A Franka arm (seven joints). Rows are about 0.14 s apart.
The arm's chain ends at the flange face. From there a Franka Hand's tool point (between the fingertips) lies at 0.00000 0.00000 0.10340 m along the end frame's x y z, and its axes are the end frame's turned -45 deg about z.
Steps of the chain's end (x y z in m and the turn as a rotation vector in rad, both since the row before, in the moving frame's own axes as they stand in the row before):
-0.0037 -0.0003 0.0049 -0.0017 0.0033 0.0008
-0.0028 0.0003 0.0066 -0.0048 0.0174 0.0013
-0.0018 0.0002 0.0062 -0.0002 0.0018 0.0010
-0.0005 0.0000 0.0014 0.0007 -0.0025 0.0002
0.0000 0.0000 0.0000 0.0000 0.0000 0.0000
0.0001 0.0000 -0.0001 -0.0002 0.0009 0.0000
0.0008 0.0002 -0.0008 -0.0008 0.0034 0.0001
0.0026 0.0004 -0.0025 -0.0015 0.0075 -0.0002
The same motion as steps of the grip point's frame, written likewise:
-0.0023 -0.0025 0.0049 -0.0035 0.0011 0.0008
-0.0013 -0.0001 0.0066 -0.0157 0.0089 0.0013
-0.0013 -0.0010 0.0062 -0.0014 0.0011 0.0010
-0.0005 -0.0006 0.0014 0.0023 -0.0013 0.0002
0.0000 0.0000 0.0000 0.0000 0.0000 0.0000
0.0001 0.0002 -0.0001 -0.0008 0.0005 0.0000
0.0006 0.0010 -0.0008 -0.0030 0.0018 0.0001
0.0020 0.0028 -0.0025 -0.0064 0.0042 -0.0002

